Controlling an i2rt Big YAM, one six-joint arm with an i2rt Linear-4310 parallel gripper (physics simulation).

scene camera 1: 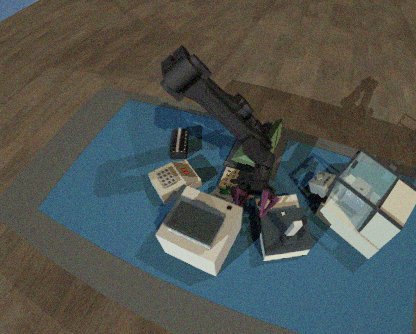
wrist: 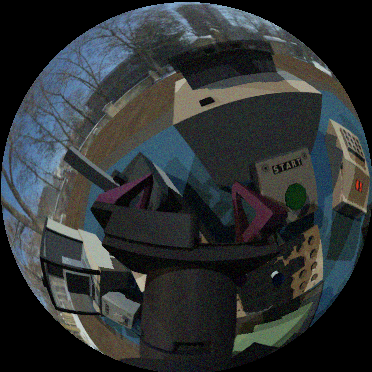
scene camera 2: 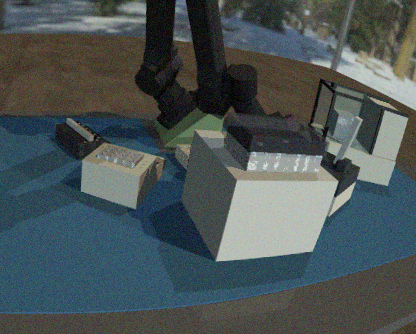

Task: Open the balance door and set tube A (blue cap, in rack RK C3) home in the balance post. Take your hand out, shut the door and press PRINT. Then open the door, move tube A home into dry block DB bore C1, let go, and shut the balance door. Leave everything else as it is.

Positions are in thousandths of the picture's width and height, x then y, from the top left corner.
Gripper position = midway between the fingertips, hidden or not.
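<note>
My gripper (scene camera 1: 597, 645) is open and holds nothing. A large cream box with dark lid (scene camera 2: 621, 570) is there too. In the wrist view I see my gripper (wrist: 520, 485) again, and the large cream box with dark lid (wrist: 628, 286) can be seen there as well.
</note>
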